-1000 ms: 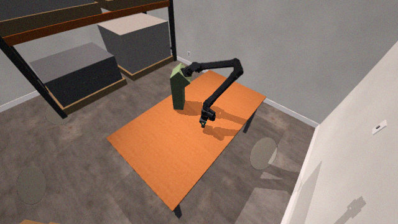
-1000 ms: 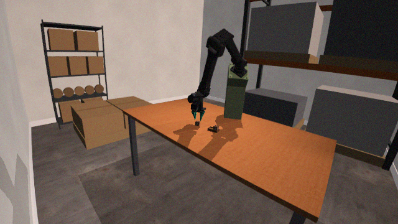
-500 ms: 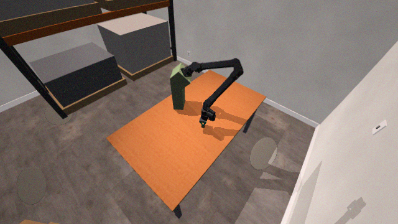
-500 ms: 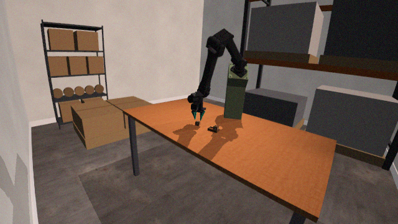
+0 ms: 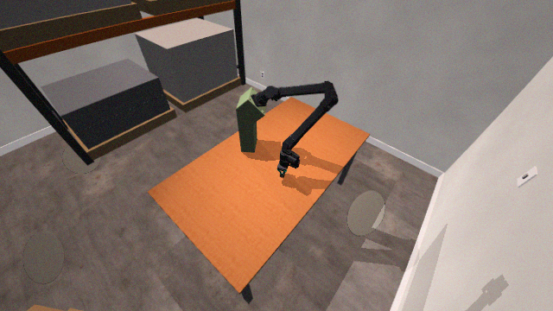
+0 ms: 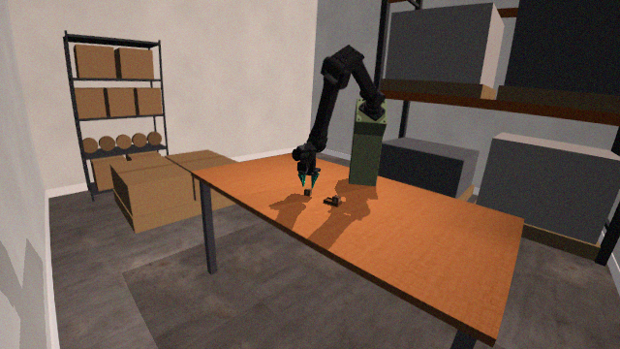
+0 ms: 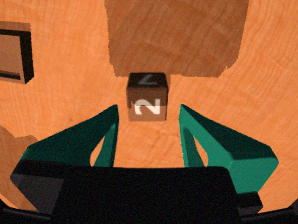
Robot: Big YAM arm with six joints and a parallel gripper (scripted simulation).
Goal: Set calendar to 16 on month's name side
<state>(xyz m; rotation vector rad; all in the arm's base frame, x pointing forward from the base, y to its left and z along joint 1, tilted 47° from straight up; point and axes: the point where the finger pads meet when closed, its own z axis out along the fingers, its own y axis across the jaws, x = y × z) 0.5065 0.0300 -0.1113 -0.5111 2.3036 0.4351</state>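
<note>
Right now the brown calendar cube is 30 mm below my hand. Round my hand: dark calendar tray: 140 mm to the left, 50 mm behind, 40 mm below.
</note>
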